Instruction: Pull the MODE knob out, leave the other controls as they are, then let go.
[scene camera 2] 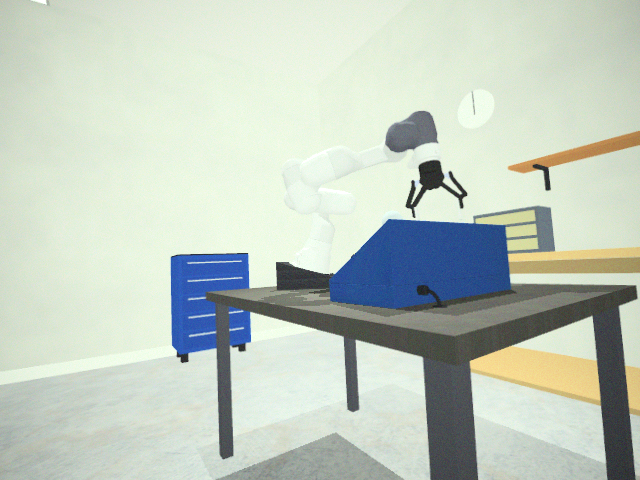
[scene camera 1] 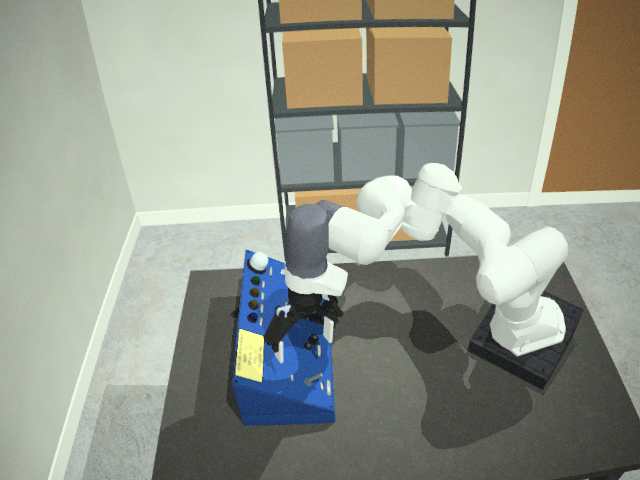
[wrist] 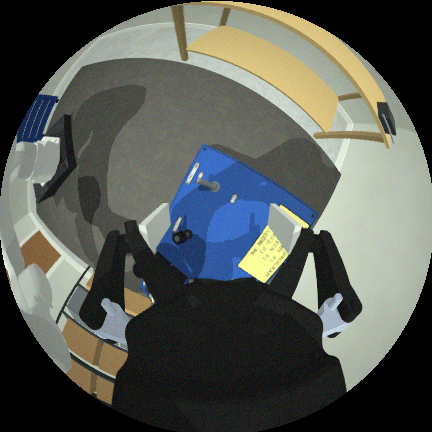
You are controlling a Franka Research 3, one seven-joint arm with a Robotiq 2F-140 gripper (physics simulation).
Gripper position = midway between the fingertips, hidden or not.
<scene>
In view: my gripper (scene camera 1: 303,348) and a blue control console (scene camera 2: 406,262).
My gripper is seen too in scene camera 2 (scene camera 2: 439,223) and in the wrist view (wrist: 219,213). The blue control console also shows in scene camera 1 (scene camera 1: 268,392) and in the wrist view (wrist: 228,237).
</scene>
